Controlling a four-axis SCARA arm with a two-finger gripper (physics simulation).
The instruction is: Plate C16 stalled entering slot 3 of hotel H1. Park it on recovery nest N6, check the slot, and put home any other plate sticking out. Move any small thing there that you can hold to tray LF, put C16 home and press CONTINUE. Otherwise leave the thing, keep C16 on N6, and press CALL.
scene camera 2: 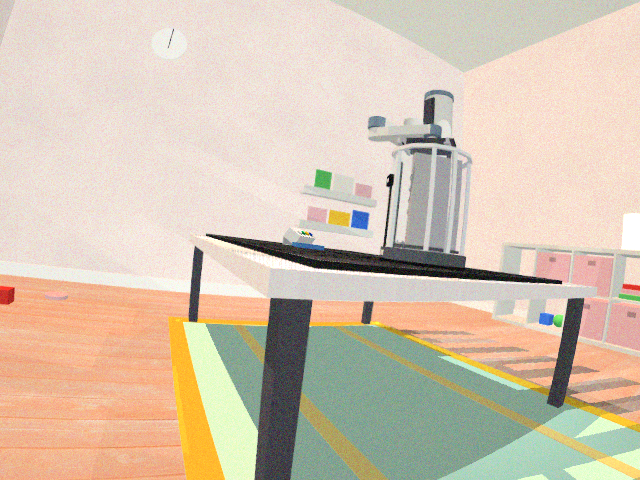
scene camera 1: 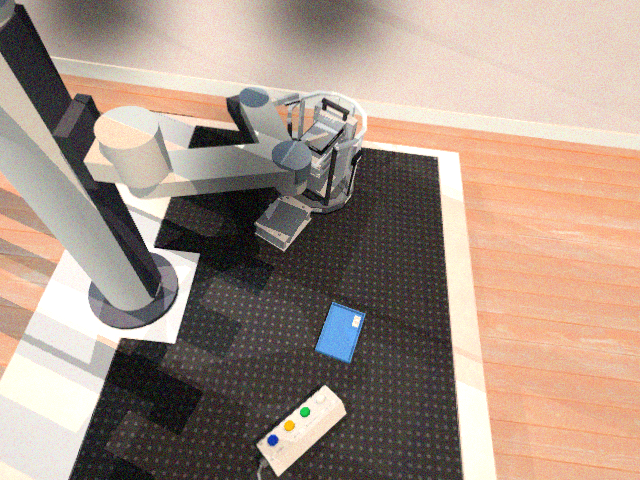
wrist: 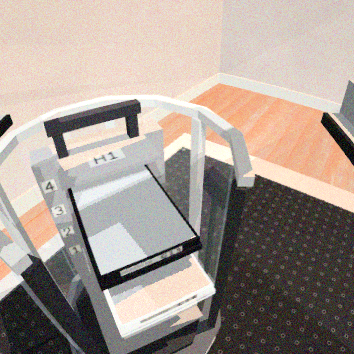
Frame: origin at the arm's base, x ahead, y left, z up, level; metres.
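Where they show: gripper, between the fingertips: (scene camera 2: 422, 139) (scene camera 1: 312, 115) (wrist: 161, 94); arm's base, origin of its link: (scene camera 1: 135, 290).
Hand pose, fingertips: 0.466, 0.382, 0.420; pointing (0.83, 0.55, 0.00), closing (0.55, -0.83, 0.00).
Each offset is from my fingertips to the top centre of the thing, as dx, dy, dz. "spot": to the spot under its first point. Level surfaces: height alone.
My gripper (wrist: 161, 94) is open and empty; its fingers stand at the left and right edges of the wrist view, above hotel H1 @(+0.044, +0.093, -0.066) (wrist: 145, 150) (scene camera 1: 338, 121) (scene camera 2: 429, 201). A grey-topped plate with a black rim @(+0.030, +0.072, -0.128) (wrist: 150, 220) sticks out of the hotel's front; whether it sits in slot 3 or 4 I cannot tell. A white-rimmed plate @(+0.019, +0.049, -0.164) (wrist: 165, 292) sticks out below it. Their labels are unreadable, and the slot interior is hidden. A grey block @(-0.058, -0.096, -0.338) (scene camera 1: 283, 222), apparently the nest, stands before the hotel. A blue tray @(+0.158, -0.446, -0.390) (scene camera 1: 338, 335) (scene camera 2: 308, 246) and a button box @(+0.075, -0.720, -0.324) (scene camera 1: 305, 431) (scene camera 2: 299, 236) lie farther off.
A round guard with a pale top ring @(spot: +0.153, +0.099, -0.085) (scene camera 1: 364, 121) (wrist: 150, 99) and upright posts surrounds the hotel. The hotel has a black top handle @(spot: +0.060, +0.125, -0.071) (wrist: 95, 117). The arm's column (scene camera 1: 67, 222) stands left of the black mat @(dz -0.407) (scene camera 1: 403, 258). The button box has white, green, amber and blue buttons.
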